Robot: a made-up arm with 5 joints. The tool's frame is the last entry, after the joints. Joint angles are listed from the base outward. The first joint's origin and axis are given. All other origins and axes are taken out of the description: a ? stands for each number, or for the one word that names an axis. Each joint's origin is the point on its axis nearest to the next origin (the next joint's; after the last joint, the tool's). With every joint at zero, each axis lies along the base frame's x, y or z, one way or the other. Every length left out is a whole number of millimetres.
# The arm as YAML. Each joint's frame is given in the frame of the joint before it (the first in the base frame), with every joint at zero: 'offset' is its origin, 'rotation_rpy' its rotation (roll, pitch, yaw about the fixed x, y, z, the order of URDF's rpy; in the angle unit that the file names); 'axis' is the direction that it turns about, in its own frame. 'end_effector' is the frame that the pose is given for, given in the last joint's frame.
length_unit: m
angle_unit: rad
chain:
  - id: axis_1
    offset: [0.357, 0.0, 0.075]
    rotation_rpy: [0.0, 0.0, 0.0]
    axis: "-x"
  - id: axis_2
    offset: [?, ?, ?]
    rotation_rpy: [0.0, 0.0, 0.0]
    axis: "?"
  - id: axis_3
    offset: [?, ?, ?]
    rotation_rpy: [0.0, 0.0, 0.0]
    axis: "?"
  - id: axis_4
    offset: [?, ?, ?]
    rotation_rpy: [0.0, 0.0, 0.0]
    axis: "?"
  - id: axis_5
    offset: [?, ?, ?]
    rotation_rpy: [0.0, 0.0, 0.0]
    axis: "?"
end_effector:
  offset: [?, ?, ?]
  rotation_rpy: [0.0, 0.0, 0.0]
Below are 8 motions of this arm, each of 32 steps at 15 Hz.
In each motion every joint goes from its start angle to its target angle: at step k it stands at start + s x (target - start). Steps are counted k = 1, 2, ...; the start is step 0. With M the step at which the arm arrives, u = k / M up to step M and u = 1 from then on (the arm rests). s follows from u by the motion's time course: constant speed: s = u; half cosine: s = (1 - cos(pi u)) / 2; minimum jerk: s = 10 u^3 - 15 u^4 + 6 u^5.
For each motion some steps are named. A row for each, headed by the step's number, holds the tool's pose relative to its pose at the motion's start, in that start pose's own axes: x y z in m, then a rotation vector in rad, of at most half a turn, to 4 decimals.
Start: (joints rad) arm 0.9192 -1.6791 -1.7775 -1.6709 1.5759
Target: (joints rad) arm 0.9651 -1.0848 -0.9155 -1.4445 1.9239
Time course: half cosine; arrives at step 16
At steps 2, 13, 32:
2: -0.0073 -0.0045 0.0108 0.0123 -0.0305 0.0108
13: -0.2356 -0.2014 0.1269 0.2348 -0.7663 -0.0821
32: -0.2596 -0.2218 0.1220 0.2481 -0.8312 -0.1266

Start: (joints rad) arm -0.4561 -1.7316 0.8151 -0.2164 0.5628
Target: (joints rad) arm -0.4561 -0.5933 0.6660 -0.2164 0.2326
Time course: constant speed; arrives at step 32
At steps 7, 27, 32:
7: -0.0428 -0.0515 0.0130 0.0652 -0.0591 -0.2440
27: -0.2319 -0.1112 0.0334 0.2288 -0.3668 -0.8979
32: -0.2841 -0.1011 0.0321 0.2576 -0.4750 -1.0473

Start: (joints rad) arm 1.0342 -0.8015 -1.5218 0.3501 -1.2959
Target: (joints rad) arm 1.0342 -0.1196 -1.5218 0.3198 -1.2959
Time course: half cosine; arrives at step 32
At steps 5, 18, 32:
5: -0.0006 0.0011 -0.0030 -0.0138 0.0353 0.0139
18: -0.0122 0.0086 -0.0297 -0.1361 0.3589 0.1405
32: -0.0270 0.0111 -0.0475 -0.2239 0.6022 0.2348

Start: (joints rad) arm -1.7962 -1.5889 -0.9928 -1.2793 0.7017
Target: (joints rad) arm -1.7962 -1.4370 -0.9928 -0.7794 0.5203
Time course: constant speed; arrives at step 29
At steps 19, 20, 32:
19: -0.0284 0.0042 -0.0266 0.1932 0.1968 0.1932
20: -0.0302 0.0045 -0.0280 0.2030 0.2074 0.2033
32: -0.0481 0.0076 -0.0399 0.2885 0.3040 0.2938

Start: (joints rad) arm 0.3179 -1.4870 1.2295 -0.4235 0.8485
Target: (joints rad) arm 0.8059 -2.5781 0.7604 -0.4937 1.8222
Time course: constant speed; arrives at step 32
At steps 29, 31, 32:
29: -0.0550 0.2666 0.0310 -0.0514 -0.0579 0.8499
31: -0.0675 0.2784 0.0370 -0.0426 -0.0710 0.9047
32: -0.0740 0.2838 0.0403 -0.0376 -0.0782 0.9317

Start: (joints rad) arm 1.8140 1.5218 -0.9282 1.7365 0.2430
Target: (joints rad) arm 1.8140 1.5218 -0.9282 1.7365 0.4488
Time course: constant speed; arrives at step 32
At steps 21, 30, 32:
21: 0.0000 0.0241 0.0018 -0.1351 0.0000 0.0000
30: 0.0000 0.0344 0.0015 -0.1929 0.0000 0.0000
32: 0.0000 0.0367 0.0014 -0.2058 0.0000 0.0000

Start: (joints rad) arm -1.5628 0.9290 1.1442 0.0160 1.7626
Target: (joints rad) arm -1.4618 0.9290 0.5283 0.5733 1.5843
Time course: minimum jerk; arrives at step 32
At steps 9, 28, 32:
9: -0.0153 -0.0080 0.0122 0.1017 -0.0212 0.0647
28: -0.1255 -0.0939 0.0690 0.6843 -0.2602 0.4540
32: -0.1279 -0.0960 0.0695 0.6944 -0.2665 0.4614

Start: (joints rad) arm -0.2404 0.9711 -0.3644 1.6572 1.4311
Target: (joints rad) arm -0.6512 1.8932 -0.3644 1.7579 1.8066
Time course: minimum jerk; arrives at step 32
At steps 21, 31, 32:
21: 0.1766 -0.0145 0.0452 -0.2466 -0.0786 -0.6983
31: 0.2338 -0.0568 0.0638 -0.2889 -0.0242 -0.9038
32: 0.2338 -0.0569 0.0639 -0.2889 -0.0241 -0.9041

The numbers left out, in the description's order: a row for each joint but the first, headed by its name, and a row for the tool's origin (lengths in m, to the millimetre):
axis_2: xyz 0.0 0.0 -0.06, axis -y
axis_3: xyz -0.077 0.0 0.187, axis -x
axis_4: xyz 0.0 0.021 0.043, axis +y
axis_5: xyz 0.225 0.0 -0.187, axis -x
tool: xyz 0.0 -0.025 0.177

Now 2 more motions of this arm.
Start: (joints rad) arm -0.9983 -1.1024 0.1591 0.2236 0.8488
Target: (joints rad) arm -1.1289 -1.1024 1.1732 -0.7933 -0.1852
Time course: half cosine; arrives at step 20
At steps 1, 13, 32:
1: 0.0004 -0.0018 0.0001 0.0005 -0.0038 -0.0052
13: -0.0543 -0.1328 0.0826 0.0222 -0.7352 -0.1791
32: -0.0990 -0.1327 0.1224 0.0053 -1.0337 0.0264

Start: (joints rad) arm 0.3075 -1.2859 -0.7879 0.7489 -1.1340
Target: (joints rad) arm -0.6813 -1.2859 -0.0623 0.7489 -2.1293
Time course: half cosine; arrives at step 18
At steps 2, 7, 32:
2: -0.0022 -0.0058 0.0021 0.0062 0.0135 -0.0159
7: -0.0238 -0.0527 0.0318 0.0529 0.1294 -0.1642
32: -0.0223 -0.0855 0.1250 0.0940 0.3325 -0.4010

